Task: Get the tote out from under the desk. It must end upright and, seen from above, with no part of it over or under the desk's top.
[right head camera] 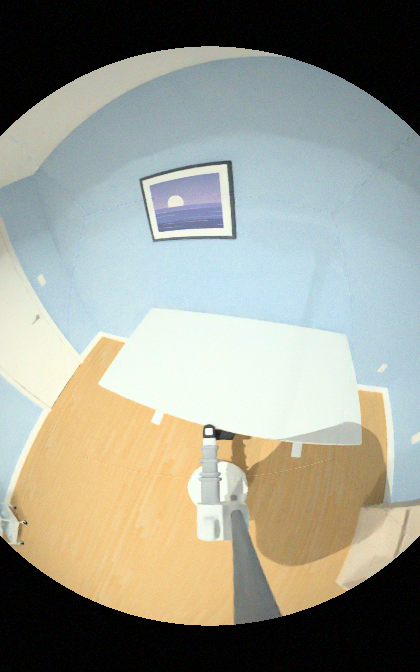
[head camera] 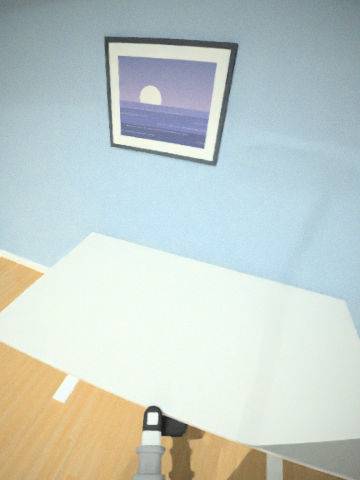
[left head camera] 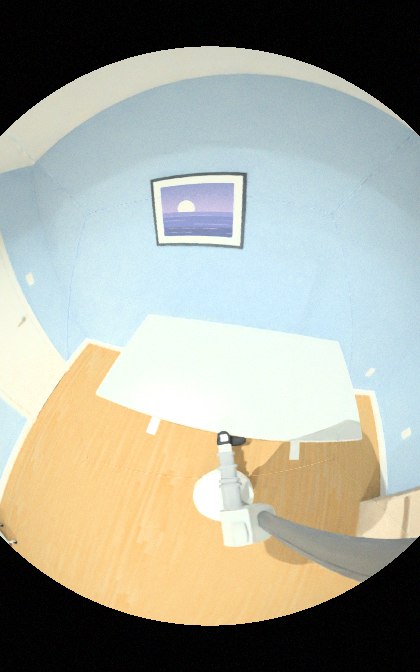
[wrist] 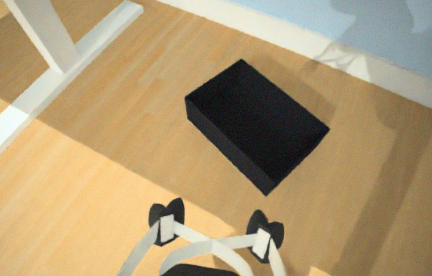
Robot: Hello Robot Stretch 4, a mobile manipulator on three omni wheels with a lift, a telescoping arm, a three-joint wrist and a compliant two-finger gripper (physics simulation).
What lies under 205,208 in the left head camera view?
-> A framed picture.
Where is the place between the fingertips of my gripper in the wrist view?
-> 216,219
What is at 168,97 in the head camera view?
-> A framed picture.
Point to a black tote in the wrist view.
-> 261,130
